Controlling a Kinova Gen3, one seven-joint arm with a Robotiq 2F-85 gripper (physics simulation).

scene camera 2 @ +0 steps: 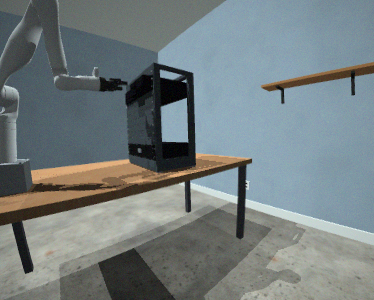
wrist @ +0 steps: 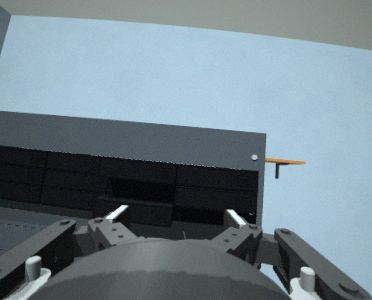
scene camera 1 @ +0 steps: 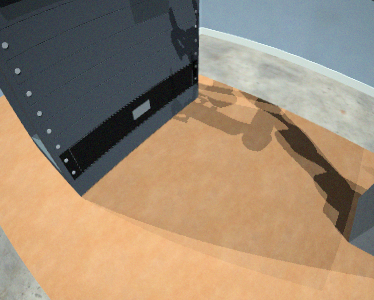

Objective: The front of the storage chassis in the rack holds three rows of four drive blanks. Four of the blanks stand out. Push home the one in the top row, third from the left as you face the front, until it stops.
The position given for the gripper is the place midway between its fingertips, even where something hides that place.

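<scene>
Gripper [wrist: 177, 218], visible. Rack [scene camera 1: 89, 89], also in scene camera 2 [scene camera 2: 145, 95], also in the wrist view [wrist: 173, 201].
</scene>
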